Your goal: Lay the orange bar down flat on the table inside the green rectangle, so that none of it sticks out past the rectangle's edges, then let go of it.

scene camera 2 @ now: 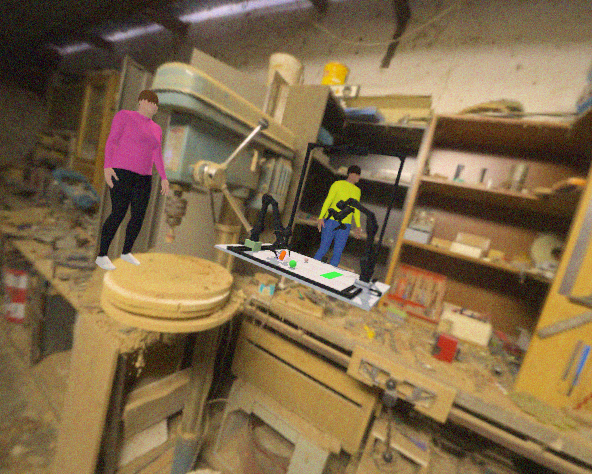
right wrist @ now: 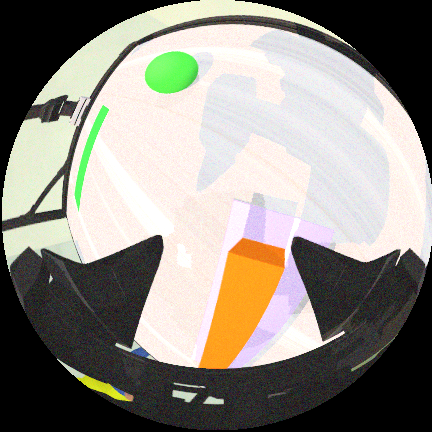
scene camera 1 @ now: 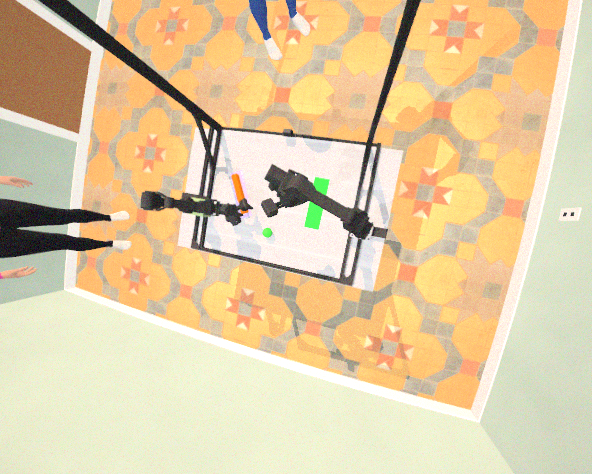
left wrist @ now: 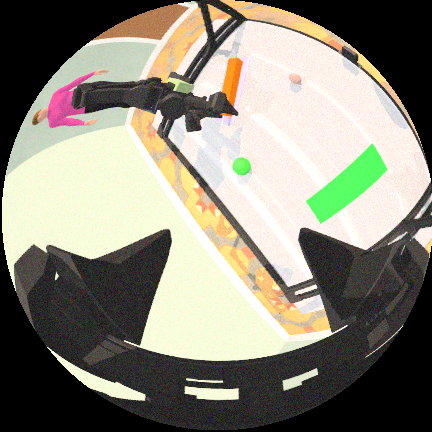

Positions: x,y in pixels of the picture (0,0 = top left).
Scene:
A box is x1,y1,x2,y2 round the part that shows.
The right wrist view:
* my right gripper: 229,243 [9,234,424,429]
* orange bar: 252,269 [198,237,283,367], on the table
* small green ball: 172,71 [144,51,197,92], on the table

